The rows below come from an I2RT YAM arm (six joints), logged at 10 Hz.
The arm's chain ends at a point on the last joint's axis. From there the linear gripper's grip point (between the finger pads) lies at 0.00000 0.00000 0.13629 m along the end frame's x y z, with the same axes.
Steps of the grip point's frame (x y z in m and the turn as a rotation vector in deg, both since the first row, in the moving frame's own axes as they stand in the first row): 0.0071, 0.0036, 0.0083, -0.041, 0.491, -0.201; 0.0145, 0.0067, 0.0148, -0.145, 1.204, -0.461; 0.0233, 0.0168, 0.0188, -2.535, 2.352, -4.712; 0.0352, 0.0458, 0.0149, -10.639, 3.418, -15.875; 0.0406, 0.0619, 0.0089, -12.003, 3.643, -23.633
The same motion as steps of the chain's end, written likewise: 0.0059, 0.0035, 0.0083, -0.041, 0.491, -0.201; 0.0116, 0.0064, 0.0148, -0.145, 1.204, -0.461; 0.0175, 0.0110, 0.0190, -2.535, 2.352, -4.712; 0.0238, 0.0221, 0.0175, -10.639, 3.418, -15.875; 0.0265, 0.0361, 0.0121, -12.003, 3.643, -23.633
